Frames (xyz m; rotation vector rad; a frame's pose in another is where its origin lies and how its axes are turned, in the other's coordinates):
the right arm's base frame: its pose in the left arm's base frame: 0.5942 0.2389 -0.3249 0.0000 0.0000 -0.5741
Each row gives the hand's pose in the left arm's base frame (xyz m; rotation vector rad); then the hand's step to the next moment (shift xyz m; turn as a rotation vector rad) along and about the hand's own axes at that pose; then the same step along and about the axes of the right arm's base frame.
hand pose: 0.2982 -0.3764 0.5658 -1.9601 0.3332 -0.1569
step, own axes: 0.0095 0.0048 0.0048 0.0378 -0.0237 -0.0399
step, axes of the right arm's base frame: 0.0082 0.0048 -0.0067 0.0451 -0.0157 0.0361
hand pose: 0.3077 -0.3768 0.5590 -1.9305 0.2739 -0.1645
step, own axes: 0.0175 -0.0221 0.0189 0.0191 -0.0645 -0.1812
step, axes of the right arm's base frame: 0.0092 0.0298 0.0134 0.0633 -0.1320 0.1262
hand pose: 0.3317 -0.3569 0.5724 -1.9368 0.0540 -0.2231
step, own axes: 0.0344 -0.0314 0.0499 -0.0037 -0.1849 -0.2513
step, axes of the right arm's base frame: 0.0056 0.0661 0.0160 0.0359 -0.1695 0.2595
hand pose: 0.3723 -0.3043 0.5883 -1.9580 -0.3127 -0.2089
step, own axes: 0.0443 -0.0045 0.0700 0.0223 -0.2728 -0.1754
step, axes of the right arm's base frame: -0.0045 0.0821 -0.0110 -0.0238 -0.0820 0.3137
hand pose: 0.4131 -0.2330 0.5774 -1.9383 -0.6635 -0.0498
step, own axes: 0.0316 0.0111 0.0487 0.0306 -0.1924 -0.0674
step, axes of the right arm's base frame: -0.0115 0.0539 -0.0214 -0.0477 -0.0132 0.2001
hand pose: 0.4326 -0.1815 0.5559 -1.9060 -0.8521 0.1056
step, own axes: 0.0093 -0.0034 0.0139 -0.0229 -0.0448 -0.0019
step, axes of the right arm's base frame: -0.0098 0.0139 -0.0014 -0.0308 -0.0248 0.0312
